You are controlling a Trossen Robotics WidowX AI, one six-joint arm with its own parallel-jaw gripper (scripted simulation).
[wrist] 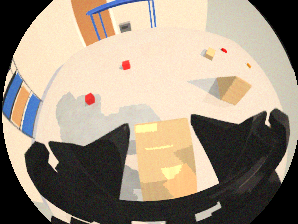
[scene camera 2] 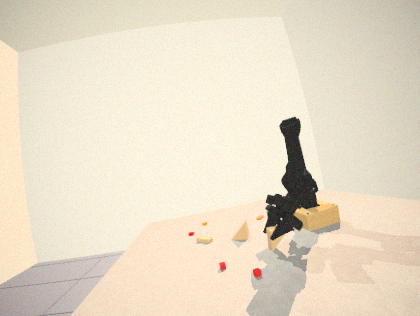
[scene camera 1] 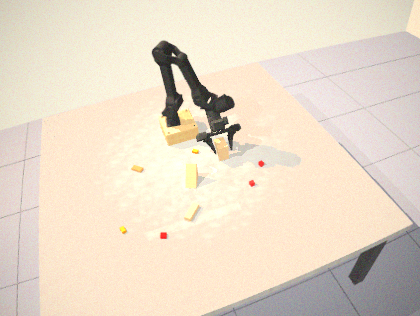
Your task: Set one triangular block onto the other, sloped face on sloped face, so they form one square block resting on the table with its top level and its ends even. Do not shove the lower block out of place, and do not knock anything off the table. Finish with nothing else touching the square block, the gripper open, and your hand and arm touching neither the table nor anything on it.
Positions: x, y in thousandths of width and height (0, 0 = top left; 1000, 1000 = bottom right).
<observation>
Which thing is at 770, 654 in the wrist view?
My gripper.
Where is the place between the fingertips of my gripper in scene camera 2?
At 637, 748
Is my gripper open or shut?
Open.
</observation>
